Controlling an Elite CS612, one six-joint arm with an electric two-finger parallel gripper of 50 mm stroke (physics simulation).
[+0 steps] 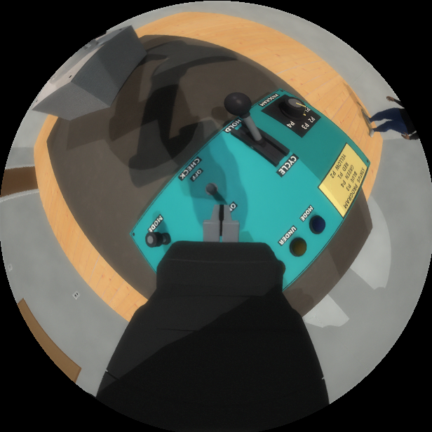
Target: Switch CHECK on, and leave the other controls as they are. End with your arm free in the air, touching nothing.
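The CHECK switch (211, 189) is a small toggle on the teal panel (190, 220), between its OFF and ON labels. A light rounded part shows about midway, and a dark narrow part runs from it toward ON and my fingertips. I cannot tell for certain which way it is set. My gripper (221, 214) is shut and empty. Its fingertips are on the ON side of the switch and partly cover the ON label (232, 206). A small gap shows between the tips and the light part; whether they touch the switch or panel is unclear.
A tall lever (237, 104) with a black ball leans by HOLD. The PROGRAM knob (292, 106) is at the panel's far corner, and a MODE knob (154, 240) stands left of my gripper. Round lamps (317, 224) (298, 247) are at right. A grey box (102, 75) stands upper left.
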